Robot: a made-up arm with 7 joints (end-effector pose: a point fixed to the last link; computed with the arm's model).
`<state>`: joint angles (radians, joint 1 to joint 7).
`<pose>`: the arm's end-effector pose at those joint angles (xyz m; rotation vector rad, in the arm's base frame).
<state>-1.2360 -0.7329 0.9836 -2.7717 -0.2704 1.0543 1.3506</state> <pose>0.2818 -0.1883 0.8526 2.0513 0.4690 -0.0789</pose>
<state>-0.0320 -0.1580 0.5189 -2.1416 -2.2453 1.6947 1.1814</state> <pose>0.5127 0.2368 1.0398 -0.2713 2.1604 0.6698</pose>
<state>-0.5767 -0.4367 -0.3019 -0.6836 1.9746 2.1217 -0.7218</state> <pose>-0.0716 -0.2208 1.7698 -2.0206 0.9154 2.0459</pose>
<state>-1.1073 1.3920 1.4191 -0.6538 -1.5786 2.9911 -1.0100</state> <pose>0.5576 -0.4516 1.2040 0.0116 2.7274 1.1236</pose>
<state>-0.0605 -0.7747 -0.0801 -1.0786 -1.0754 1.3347 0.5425</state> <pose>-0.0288 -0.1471 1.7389 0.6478 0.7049 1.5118</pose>
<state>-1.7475 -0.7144 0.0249 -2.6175 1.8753 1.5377 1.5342</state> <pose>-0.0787 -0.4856 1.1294 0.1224 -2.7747 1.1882</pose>
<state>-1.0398 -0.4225 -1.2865 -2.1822 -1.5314 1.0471 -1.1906</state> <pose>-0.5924 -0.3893 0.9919 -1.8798 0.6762 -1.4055</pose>
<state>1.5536 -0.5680 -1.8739 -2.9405 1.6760 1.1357 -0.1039</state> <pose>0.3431 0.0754 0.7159 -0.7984 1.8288 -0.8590</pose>
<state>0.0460 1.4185 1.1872 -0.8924 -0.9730 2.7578 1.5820</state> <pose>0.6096 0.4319 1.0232 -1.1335 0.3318 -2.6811</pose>
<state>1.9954 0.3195 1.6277 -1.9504 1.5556 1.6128 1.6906</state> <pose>-0.5893 -0.3621 1.1068 -1.0165 -2.5210 0.7774</pose>
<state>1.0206 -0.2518 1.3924 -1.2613 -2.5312 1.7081 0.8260</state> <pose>-0.5442 0.2408 1.4588 -1.7257 0.6541 1.6669</pose>
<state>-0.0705 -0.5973 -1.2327 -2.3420 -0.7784 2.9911 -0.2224</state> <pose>0.1035 -0.6030 1.1422 0.8659 1.5441 1.8475</pose>
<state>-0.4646 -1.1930 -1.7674 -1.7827 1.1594 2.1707 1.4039</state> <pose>-0.6263 -0.5128 0.8647 -1.2363 -2.5608 0.8741</pose>
